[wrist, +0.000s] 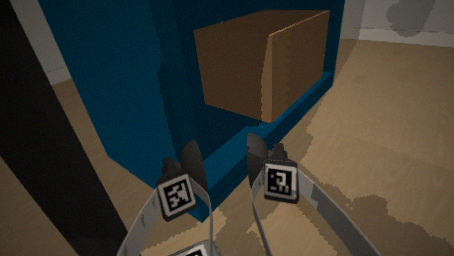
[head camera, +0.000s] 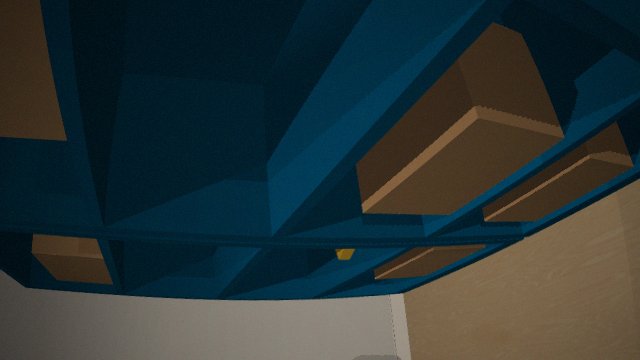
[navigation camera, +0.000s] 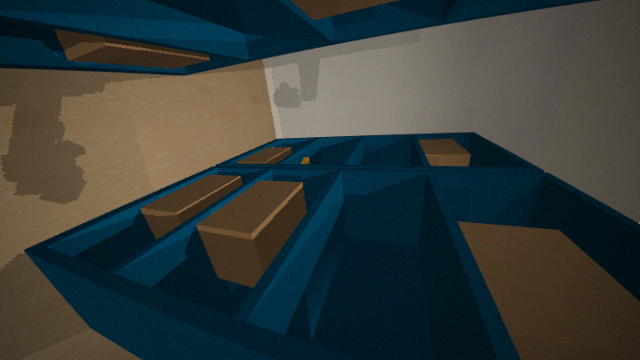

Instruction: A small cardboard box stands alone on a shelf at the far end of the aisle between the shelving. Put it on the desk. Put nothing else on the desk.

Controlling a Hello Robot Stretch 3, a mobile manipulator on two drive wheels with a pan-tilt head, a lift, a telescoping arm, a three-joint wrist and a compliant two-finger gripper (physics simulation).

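Places are measured from the robot's base along level axes (x left, y ahead, z down), in metres.
Where they show: gripper, fingertip midpoint: (wrist: 223, 155).
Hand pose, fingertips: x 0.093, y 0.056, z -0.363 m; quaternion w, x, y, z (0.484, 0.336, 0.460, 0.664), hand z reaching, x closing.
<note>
Things, the pixels of their top centre, and the offset from my fingertips.
- cardboard box, middle of its top: (wrist: 266, 19) (navigation camera: 156, 13) dx +0.635, dy +0.433, dz +0.017 m
- small yellow object, middle of its top: (head camera: 340, 246) (navigation camera: 307, 163) dx +0.202, dy +1.533, dz -0.216 m
My gripper (wrist: 223, 155) is open, with its fingers apart and nothing between them. It is in front of a blue shelf unit (wrist: 107, 75), near the front edge of a low shelf. A cardboard box (wrist: 232, 70) stands on that shelf, beyond the fingertips and apart from them. A smaller-looking box (head camera: 75, 262) (navigation camera: 445, 150) stands in a far compartment of the blue shelving. I cannot tell which box is the task's small one. The desk does not show in these views.
More boxes stand in the shelving, among them a large one (head camera: 462, 160) (navigation camera: 250, 215) and a flatter-looking one (head camera: 560, 185) (navigation camera: 187, 200). A small yellow object (head camera: 345, 254) (navigation camera: 305, 160) is farther along. A second blue unit (navigation camera: 230, 47) runs opposite. A dark bar (wrist: 55, 135) rises left of the gripper.
</note>
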